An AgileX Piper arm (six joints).
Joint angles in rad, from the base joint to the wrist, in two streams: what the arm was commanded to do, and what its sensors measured. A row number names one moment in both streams.
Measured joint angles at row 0:
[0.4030 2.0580 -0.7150 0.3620 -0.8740 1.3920]
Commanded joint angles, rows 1 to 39:
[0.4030 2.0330 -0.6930 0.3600 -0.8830 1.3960]
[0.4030 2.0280 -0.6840 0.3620 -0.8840 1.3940]
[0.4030 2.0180 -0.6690 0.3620 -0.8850 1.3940]
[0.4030 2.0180 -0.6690 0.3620 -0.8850 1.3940]
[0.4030 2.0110 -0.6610 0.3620 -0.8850 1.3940]
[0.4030 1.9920 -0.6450 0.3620 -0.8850 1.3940]
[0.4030 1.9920 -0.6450 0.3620 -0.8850 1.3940]
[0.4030 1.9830 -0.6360 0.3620 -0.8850 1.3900]
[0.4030 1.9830 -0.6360 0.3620 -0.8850 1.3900]
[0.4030 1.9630 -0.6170 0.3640 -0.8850 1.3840]
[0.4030 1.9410 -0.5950 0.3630 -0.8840 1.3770]
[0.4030 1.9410 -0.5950 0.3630 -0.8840 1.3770]
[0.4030 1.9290 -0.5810 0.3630 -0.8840 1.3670]
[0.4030 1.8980 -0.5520 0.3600 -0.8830 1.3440]
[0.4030 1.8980 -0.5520 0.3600 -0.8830 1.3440]
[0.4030 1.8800 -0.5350 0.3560 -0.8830 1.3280]
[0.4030 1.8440 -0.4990 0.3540 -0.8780 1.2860]
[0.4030 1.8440 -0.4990 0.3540 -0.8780 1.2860]
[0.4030 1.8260 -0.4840 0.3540 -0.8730 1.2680]
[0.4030 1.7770 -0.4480 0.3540 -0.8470 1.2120]
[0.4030 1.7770 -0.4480 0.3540 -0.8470 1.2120]
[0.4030 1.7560 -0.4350 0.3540 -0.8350 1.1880]
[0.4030 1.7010 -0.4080 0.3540 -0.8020 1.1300]
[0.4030 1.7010 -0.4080 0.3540 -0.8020 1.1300]
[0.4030 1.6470 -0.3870 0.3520 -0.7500 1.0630]
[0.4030 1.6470 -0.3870 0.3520 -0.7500 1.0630]
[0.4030 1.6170 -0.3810 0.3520 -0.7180 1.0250]
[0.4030 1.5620 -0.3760 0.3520 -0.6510 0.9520]
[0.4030 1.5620 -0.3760 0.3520 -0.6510 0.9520]
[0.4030 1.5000 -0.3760 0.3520 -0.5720 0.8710]
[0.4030 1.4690 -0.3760 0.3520 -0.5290 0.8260]
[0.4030 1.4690 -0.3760 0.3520 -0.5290 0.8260]
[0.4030 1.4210 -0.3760 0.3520 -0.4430 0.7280]
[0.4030 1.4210 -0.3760 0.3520 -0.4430 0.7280]
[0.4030 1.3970 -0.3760 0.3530 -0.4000 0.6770]
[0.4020 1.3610 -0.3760 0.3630 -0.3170 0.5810]
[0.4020 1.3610 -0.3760 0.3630 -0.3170 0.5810]
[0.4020 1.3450 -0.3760 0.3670 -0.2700 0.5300]
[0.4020 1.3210 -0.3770 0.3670 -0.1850 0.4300]
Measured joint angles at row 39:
[0.4030 1.3600 -0.3770 0.3640 -0.3150 0.5900]
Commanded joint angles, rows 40 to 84:
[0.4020 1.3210 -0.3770 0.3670 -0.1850 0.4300]
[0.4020 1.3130 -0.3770 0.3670 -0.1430 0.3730]
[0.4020 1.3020 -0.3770 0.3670 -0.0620 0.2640]
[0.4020 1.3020 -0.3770 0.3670 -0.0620 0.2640]
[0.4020 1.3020 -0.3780 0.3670 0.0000 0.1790]
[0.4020 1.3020 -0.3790 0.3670 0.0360 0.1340]
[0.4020 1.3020 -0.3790 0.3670 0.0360 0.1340]
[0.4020 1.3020 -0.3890 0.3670 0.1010 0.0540]
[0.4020 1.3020 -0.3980 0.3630 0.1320 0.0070]
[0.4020 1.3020 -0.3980 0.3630 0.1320 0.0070]
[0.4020 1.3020 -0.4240 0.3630 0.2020 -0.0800]
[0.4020 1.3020 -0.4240 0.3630 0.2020 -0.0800]
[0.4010 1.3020 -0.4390 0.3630 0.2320 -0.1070]
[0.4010 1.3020 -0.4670 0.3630 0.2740 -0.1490]
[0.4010 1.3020 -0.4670 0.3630 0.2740 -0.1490]
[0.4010 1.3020 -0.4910 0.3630 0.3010 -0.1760]
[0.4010 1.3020 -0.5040 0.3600 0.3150 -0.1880]
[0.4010 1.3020 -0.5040 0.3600 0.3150 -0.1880]
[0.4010 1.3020 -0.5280 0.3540 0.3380 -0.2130]
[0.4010 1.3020 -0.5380 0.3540 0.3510 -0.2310]
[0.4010 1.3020 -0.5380 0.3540 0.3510 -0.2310]
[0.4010 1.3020 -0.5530 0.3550 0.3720 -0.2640]
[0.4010 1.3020 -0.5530 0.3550 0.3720 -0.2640]
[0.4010 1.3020 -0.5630 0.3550 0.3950 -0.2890]
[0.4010 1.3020 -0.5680 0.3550 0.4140 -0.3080]
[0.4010 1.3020 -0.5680 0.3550 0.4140 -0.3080]
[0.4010 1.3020 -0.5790 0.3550 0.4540 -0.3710]
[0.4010 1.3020 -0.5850 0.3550 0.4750 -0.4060]
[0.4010 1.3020 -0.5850 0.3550 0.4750 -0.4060]
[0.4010 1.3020 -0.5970 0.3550 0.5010 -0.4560]
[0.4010 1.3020 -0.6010 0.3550 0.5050 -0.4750]
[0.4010 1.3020 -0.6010 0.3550 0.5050 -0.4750]
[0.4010 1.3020 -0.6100 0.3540 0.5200 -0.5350]
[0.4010 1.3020 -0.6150 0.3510 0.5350 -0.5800]
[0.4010 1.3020 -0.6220 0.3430 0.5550 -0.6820]
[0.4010 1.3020 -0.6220 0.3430 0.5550 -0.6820]
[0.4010 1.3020 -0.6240 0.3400 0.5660 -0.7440]
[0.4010 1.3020 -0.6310 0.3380 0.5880 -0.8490]
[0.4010 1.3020 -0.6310 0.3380 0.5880 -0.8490]
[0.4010 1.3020 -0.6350 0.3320 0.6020 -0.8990]
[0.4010 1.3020 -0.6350 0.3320 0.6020 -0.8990]
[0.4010 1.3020 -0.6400 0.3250 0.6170 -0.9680]
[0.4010 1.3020 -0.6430 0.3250 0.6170 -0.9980]
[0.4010 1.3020 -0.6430 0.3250 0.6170 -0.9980]
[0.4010 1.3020 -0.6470 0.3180 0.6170 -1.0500]
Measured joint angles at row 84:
[0.4030 1.3120 -0.6360 0.3300 0.6010 -0.9550]
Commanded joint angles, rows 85 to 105:
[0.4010 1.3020 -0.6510 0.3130 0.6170 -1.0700]
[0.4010 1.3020 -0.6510 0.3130 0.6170 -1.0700]
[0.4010 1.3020 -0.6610 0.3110 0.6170 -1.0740]
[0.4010 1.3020 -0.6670 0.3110 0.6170 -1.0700]
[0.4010 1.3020 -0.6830 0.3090 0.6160 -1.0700]
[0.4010 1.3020 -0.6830 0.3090 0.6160 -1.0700]
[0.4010 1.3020 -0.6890 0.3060 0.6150 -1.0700]
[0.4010 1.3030 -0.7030 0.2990 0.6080 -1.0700]
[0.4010 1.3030 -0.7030 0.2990 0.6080 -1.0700]
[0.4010 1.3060 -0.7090 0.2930 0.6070 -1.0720]
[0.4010 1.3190 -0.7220 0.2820 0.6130 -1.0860]
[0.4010 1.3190 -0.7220 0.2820 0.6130 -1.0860]
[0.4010 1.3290 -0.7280 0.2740 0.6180 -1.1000]
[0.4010 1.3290 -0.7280 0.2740 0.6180 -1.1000]
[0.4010 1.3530 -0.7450 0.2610 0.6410 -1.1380]
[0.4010 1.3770 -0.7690 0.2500 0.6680 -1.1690]
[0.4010 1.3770 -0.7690 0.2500 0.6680 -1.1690]
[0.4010 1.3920 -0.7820 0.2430 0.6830 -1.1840]
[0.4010 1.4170 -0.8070 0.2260 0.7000 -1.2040]
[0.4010 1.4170 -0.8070 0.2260 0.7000 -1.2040]
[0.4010 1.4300 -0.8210 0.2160 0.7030 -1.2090]
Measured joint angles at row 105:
[0.4030 1.3970 -0.7850 0.2440 0.6750 -1.1700]
